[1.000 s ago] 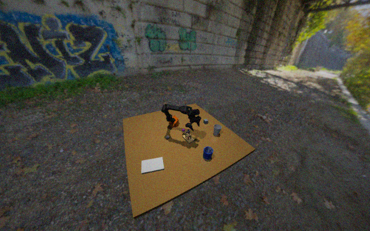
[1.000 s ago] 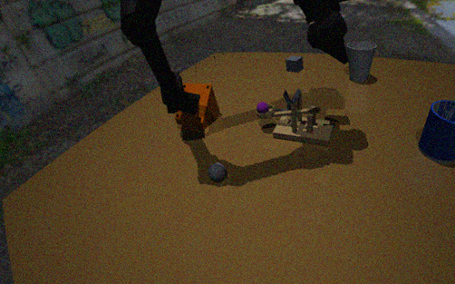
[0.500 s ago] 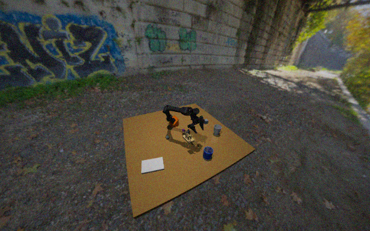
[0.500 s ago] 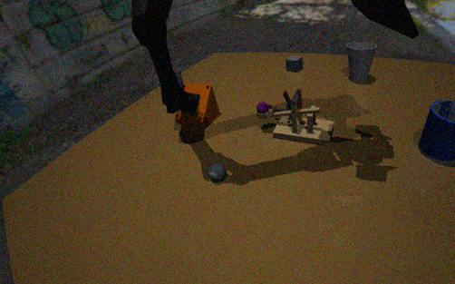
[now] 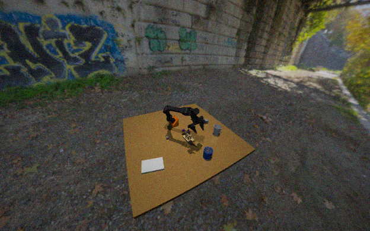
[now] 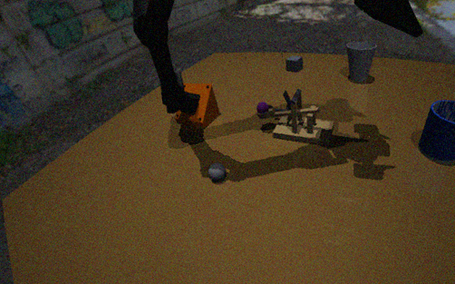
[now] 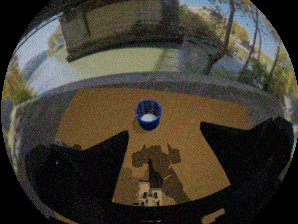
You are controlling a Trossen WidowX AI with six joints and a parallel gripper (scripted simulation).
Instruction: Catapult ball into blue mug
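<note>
Right now my gripper tip is 30 cm past the purple ball, 19 cm above it and 1 cm to the left of it. From my gripper tip the other things lie so: wooden catapult (23 cm behind, 20 cm below, 1 cm to the left); blue mug (22 cm below, 12 cm ahead, 4 cm to the left); grey cup (36 cm to the left, 22 cm below, 11 cm behind).
</note>
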